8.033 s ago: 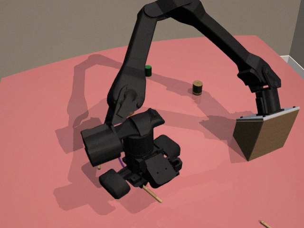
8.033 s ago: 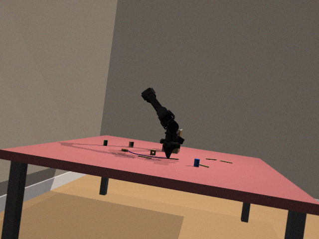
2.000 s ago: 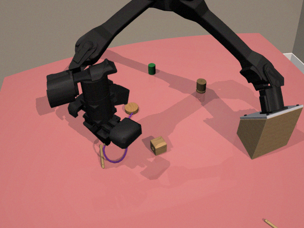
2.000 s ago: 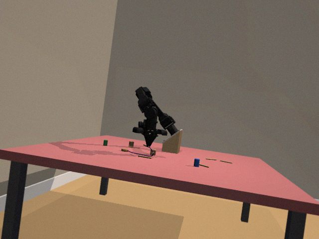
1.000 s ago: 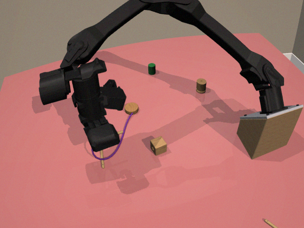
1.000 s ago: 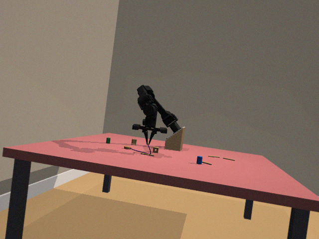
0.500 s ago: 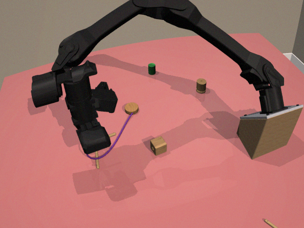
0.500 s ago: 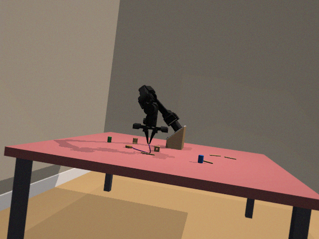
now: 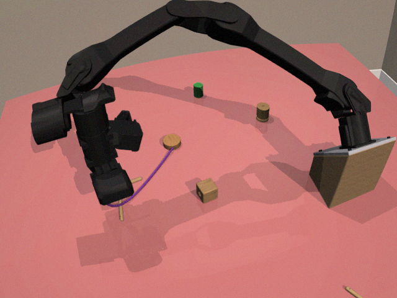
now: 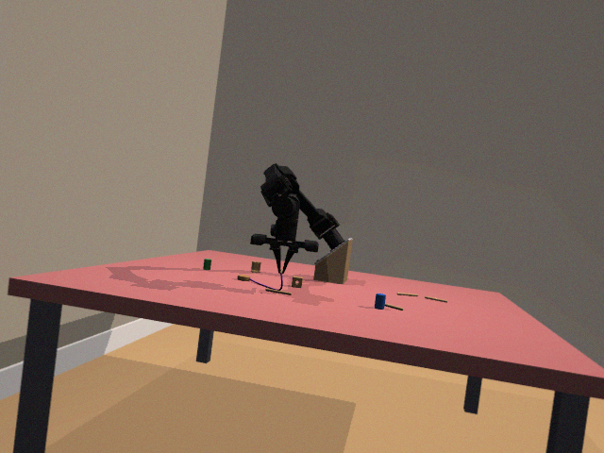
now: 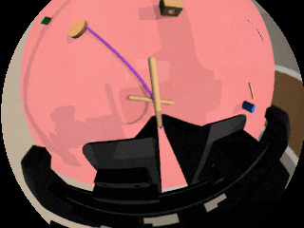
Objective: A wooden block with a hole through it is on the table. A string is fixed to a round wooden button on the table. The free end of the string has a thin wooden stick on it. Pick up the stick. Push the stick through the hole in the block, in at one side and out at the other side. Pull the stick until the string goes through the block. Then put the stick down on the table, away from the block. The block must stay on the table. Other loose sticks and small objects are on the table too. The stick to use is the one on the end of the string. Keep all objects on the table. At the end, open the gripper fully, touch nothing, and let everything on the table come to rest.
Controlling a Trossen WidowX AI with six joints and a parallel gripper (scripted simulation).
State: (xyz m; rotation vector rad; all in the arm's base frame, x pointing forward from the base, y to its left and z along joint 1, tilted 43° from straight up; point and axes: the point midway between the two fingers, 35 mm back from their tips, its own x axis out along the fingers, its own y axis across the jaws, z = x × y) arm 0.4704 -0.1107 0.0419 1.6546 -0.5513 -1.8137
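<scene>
Right now my gripper tip is 18 cm past the wooden block, 2 cm to the right of it and 4 cm above it. The rest, counted from my gripper tip: blue cylinder (1 cm behind, 28 cm to the left, 4 cm below); then green cylinder (27 cm behind, 30 cm to the right, 4 cm below); then round wooden button (15 cm behind, 14 cm to the right, 5 cm below).
</scene>
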